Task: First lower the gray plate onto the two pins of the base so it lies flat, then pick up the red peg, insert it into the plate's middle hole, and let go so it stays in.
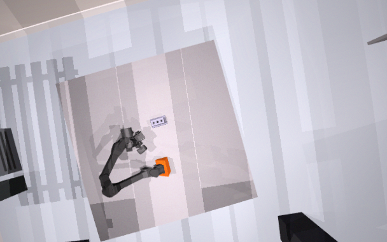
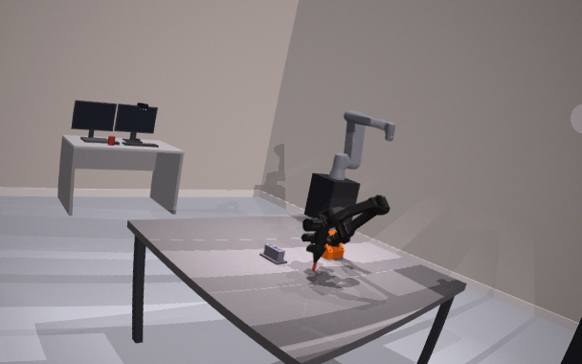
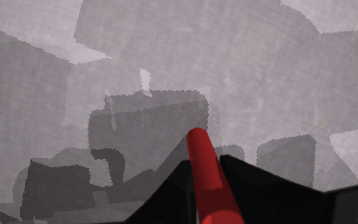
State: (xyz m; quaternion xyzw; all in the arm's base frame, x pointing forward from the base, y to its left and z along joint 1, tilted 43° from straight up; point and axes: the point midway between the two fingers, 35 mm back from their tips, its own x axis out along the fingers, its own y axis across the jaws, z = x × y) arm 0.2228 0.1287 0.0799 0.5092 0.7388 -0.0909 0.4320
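The gray plate is 160 mm to the right of my gripper tip and 120 mm ahead of it. Also, from my gripper tip: gray base: 160 mm to the right, 120 mm ahead, 30 mm below; then red peg: right at my gripper tip.
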